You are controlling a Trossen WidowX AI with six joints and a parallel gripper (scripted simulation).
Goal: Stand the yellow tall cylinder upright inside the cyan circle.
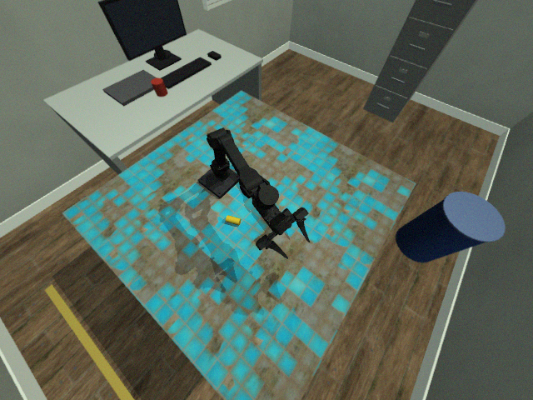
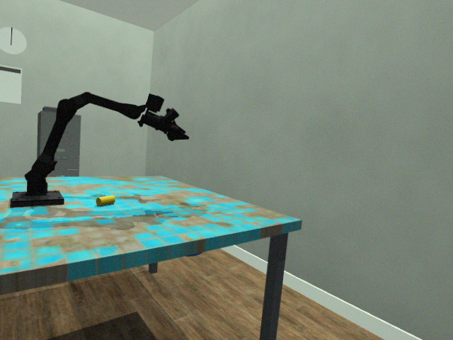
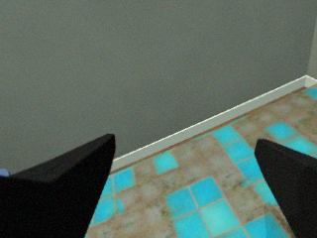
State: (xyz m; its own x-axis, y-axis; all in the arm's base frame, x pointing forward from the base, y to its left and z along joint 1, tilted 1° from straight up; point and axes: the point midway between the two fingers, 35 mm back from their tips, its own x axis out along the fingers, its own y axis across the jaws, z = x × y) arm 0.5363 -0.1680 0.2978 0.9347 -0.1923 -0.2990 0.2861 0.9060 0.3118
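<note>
Now: hand 310 mm past the yellow cylinder, 300 mm above it and 20 mm to the right of it. Also, from my hand: cyan circle 320 mm below, 290 mm behind, 210 mm to the left.
</note>
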